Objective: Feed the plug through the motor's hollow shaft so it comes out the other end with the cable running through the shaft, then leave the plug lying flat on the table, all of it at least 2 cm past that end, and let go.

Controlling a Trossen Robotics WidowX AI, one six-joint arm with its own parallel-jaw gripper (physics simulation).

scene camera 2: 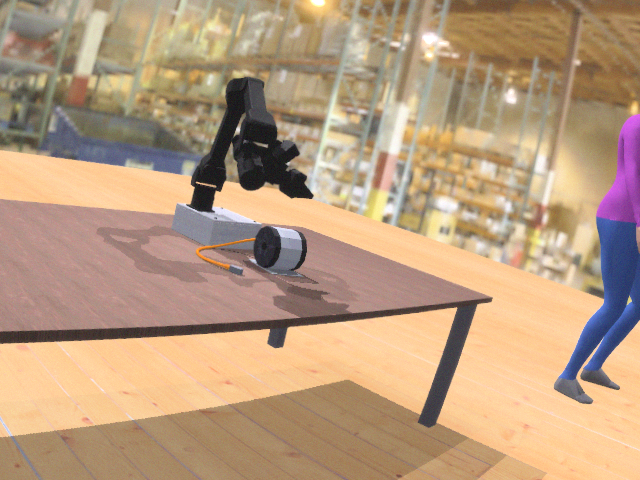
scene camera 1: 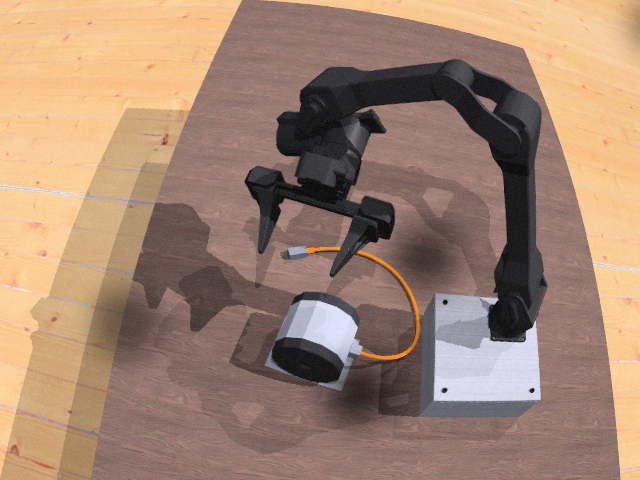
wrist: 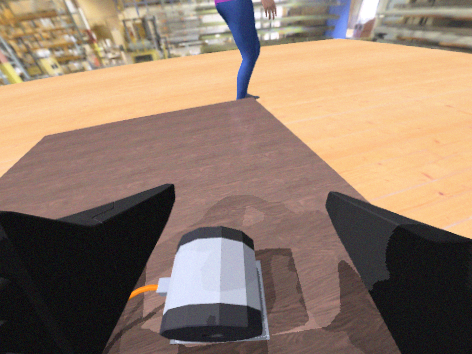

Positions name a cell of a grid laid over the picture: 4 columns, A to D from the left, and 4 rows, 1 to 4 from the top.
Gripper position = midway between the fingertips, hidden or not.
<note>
My gripper (scene camera 1: B3) is open, with nothing in its grasp.
My gripper is seen too in scene camera 2 (scene camera 2: B2) and in the wrist view (wrist: C3).
</note>
